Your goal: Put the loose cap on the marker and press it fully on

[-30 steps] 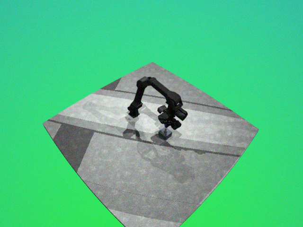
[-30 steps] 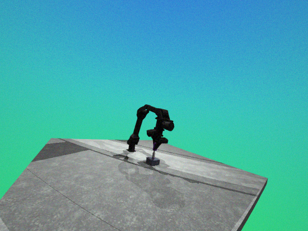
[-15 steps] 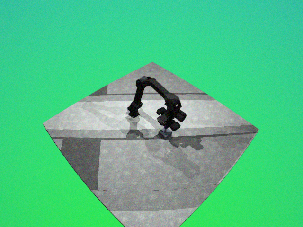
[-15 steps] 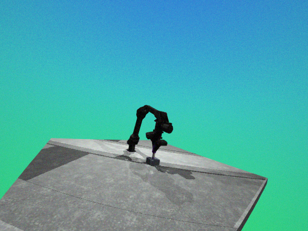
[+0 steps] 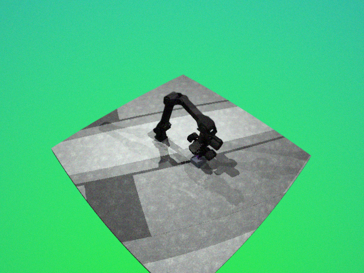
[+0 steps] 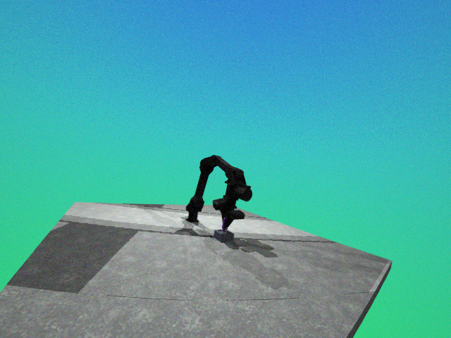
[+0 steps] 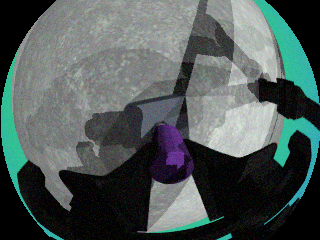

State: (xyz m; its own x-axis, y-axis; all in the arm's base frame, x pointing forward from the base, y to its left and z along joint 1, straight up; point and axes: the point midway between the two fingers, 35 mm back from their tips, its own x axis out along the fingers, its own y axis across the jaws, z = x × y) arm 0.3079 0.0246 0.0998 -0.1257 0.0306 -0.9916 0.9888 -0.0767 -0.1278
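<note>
The holder block is 50 mm below my gripper tip. The rest, counted from my gripper tip: purple cap: 10 mm above.
</note>
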